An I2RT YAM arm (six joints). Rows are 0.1 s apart.
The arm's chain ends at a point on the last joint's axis. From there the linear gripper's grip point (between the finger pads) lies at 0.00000 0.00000 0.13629 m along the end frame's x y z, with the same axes.
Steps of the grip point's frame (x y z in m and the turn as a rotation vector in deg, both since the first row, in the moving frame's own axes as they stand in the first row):
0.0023, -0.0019, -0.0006, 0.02, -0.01, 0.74
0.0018, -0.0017, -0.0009, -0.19, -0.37, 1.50
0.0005, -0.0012, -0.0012, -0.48, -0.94, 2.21
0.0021, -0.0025, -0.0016, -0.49, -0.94, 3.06
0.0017, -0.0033, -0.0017, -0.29, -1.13, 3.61
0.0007, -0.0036, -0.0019, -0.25, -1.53, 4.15
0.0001, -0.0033, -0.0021, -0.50, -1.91, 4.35
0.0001, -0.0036, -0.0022, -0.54, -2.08, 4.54
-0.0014, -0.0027, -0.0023, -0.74, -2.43, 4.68
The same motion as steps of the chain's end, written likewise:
0.0023, -0.0019, -0.0006, 0.02, -0.01, 0.74
0.0027, -0.0021, -0.0009, -0.19, -0.37, 1.50
0.0028, -0.0023, -0.0012, -0.48, -0.94, 2.21
0.0044, -0.0036, -0.0016, -0.49, -0.94, 3.06
0.0044, -0.0039, -0.0017, -0.29, -1.13, 3.61
0.0044, -0.0041, -0.0019, -0.25, -1.53, 4.15
0.0047, -0.0043, -0.0020, -0.50, -1.91, 4.35
0.0051, -0.0047, -0.0021, -0.54, -2.08, 4.54
0.0044, -0.0042, -0.0022, -0.74, -2.43, 4.68

